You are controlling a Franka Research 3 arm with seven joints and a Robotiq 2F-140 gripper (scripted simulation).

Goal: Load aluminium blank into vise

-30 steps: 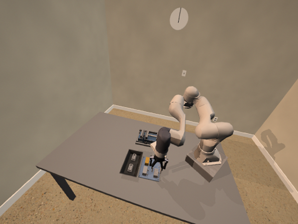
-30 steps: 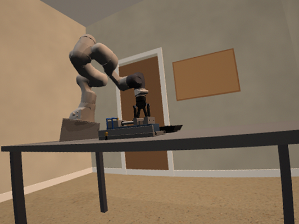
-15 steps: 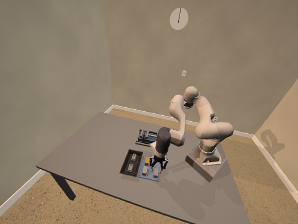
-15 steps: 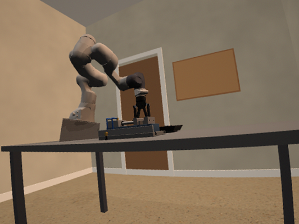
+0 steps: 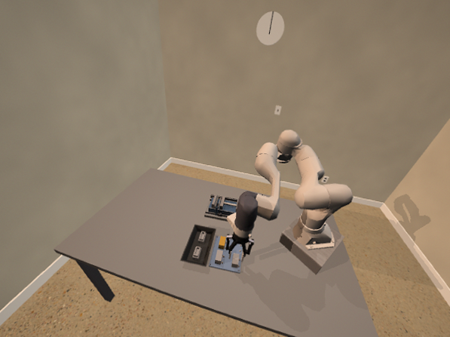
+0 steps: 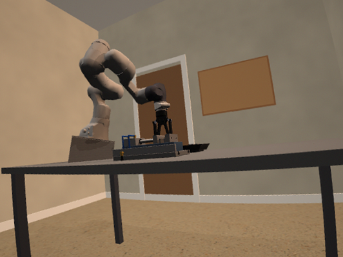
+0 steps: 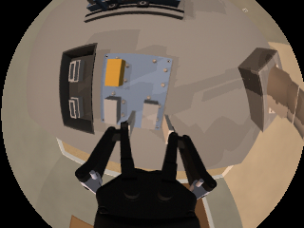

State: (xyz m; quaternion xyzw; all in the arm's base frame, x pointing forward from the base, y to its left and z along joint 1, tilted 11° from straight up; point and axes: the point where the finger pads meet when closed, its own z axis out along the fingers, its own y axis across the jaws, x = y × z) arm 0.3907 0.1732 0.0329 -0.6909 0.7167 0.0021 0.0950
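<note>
Now: the brass blank 9 cm ahead of my hand, 9 cm to the right of it and 6 cm below it. Round my hand: vise (9 cm ahead, 37 cm to the right, 4 cm below).
</note>
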